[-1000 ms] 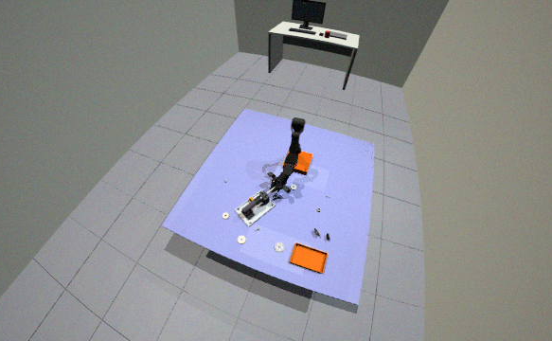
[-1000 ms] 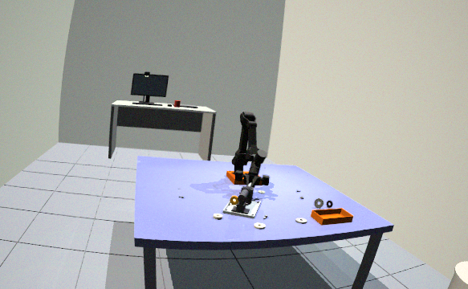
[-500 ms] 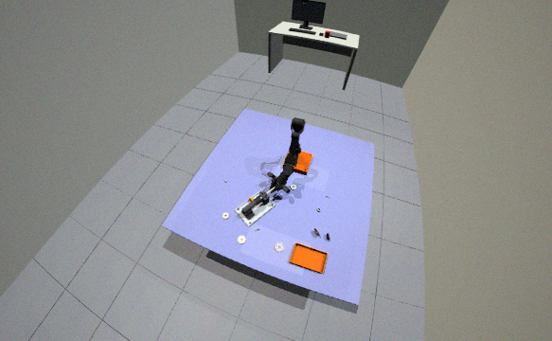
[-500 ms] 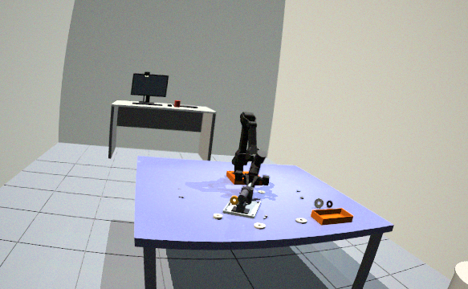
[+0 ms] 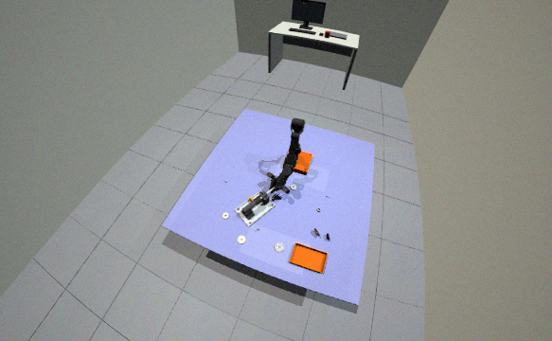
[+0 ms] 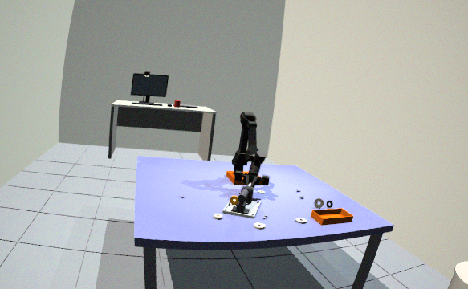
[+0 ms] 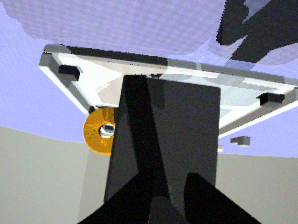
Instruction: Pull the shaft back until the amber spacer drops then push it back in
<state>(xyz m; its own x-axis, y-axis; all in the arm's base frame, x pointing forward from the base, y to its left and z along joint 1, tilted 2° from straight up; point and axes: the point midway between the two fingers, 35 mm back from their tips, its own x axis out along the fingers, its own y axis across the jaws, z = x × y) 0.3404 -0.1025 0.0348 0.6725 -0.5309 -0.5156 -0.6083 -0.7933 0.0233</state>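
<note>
The thin grey shaft is 4 cm ahead of my gripper tip, 3 cm to the right of it and 2 cm above it. Round my gripper tip: orange tray: 36 cm ahead, 30 cm to the left, 5 cm below.
</note>
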